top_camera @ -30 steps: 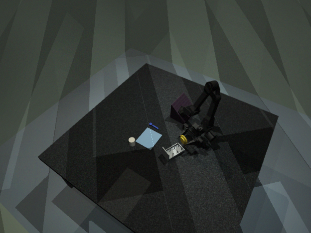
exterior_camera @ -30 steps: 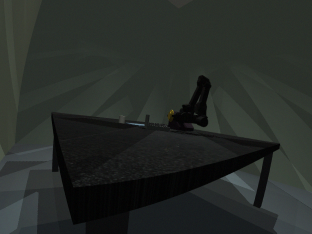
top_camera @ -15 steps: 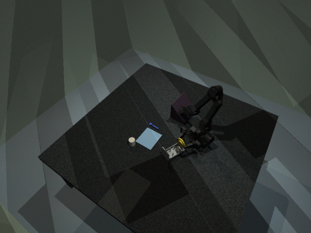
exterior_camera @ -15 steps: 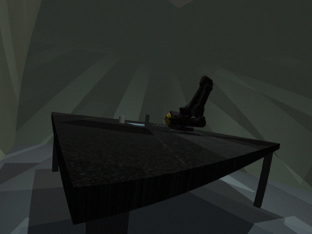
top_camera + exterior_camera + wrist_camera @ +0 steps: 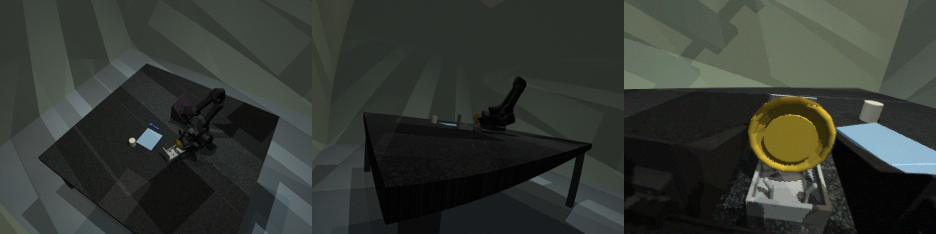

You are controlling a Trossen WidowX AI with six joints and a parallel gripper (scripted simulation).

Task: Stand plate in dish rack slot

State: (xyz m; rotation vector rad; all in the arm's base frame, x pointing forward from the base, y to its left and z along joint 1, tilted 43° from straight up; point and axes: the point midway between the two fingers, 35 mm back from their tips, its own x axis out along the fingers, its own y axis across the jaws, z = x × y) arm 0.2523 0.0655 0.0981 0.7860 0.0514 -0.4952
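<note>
Now: gripper tip 3 cm short of the white dish rack, 2 cm to the left of it and 5 cm above it. Also, from my gripper tip: blue spoon 11 cm behind, 25 cm to the right, 7 cm below; then light blue mat 1 cm ahead, 22 cm to the right, 7 cm below; then yellow plate 1 cm behind.
</note>
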